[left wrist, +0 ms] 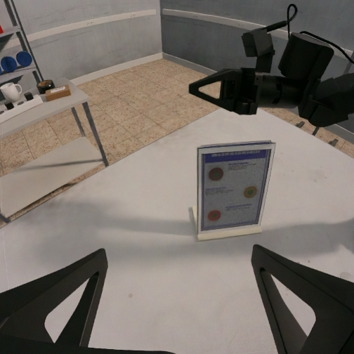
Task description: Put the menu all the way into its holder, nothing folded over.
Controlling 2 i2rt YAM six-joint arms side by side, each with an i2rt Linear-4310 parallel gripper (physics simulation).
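The menu stands upright inside its clear holder, which has a cream base on the white table. The menu has a blue band at its top and three round pictures, and looks flat. A thin strip with a bluish edge shows along the holder's top rim. My left gripper is open and empty, on the near side of the holder. My right gripper is shut and empty, above and behind the holder's top, apart from it.
A side table at the left bears a white mug, a brown box and a dark round container. A shelf rack with blue round items stands at the far left. Grey walls enclose the back.
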